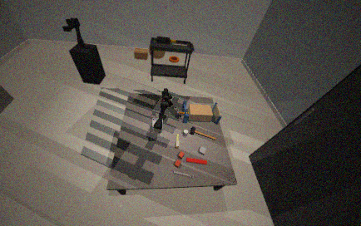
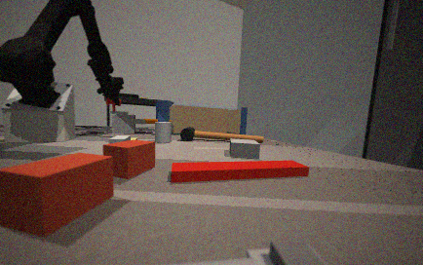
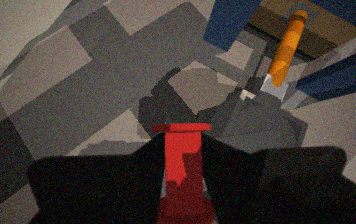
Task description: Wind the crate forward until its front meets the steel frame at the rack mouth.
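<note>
Right now the winch handle is 40 mm to the right of my gripper tip, 30 mm below it and 10 mm ahead of it. The rest, counted from my gripper tip: red knob: 20 mm behind, 10 mm to the right; grey winch: 100 mm below, 90 mm to the right, 40 mm ahead; blue frame: 210 mm ahead, 60 mm to the right, 30 mm below.
</note>
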